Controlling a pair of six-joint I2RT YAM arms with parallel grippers.
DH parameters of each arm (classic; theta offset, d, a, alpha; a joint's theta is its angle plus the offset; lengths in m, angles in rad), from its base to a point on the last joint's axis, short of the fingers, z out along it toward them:
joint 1: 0 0.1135 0.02 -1.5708
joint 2: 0 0 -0.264 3.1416
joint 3: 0.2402 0 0.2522 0
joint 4: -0.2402 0 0.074 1.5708
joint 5: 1.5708 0 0 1.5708
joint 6: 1.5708 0.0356 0 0
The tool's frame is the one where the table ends.
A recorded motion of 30 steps. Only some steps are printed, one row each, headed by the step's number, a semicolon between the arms.
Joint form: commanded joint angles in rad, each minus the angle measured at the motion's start. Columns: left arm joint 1, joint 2, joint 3, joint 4, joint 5, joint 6; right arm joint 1, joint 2, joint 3, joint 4, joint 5, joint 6.
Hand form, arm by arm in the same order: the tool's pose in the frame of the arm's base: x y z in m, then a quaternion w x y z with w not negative. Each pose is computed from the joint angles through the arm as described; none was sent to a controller.
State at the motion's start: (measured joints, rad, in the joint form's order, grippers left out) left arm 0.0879 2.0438 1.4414 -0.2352 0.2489 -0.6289; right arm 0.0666 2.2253 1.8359 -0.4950 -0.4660 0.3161
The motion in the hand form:
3: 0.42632 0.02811 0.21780 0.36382 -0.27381 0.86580 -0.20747; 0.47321 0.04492 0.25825 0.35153 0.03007 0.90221 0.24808
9: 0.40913 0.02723 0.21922 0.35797 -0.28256 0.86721 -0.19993; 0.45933 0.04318 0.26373 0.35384 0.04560 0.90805 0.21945
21: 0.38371 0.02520 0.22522 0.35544 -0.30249 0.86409 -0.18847; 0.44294 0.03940 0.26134 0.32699 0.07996 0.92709 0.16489
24: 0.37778 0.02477 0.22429 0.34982 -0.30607 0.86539 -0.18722; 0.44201 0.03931 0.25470 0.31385 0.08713 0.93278 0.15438
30: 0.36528 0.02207 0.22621 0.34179 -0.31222 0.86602 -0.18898; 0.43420 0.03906 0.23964 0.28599 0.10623 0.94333 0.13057
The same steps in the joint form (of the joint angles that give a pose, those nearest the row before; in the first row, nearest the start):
3: -0.0035 -0.1462 -0.0790 0.0419 -0.0249 0.0000; -0.0006 -0.1605 -0.0701 0.0439 0.0732 -0.0108
9: -0.0036 -0.2075 -0.1481 0.0328 -0.0417 -0.0077; 0.0025 -0.2188 -0.1284 0.0333 0.1406 -0.0062
21: -0.0066 -0.3057 -0.2402 0.0159 -0.0787 -0.0369; 0.0055 -0.2634 -0.1730 -0.0511 0.2573 0.0076
24: -0.0066 -0.3242 -0.2617 0.0067 -0.0801 -0.0415; 0.0071 -0.2557 -0.1791 -0.0695 0.2773 0.0122
30: -0.0112 -0.3701 -0.3015 -0.0133 -0.0802 -0.0568; 0.0116 -0.2603 -0.2266 -0.0940 0.3248 0.0321

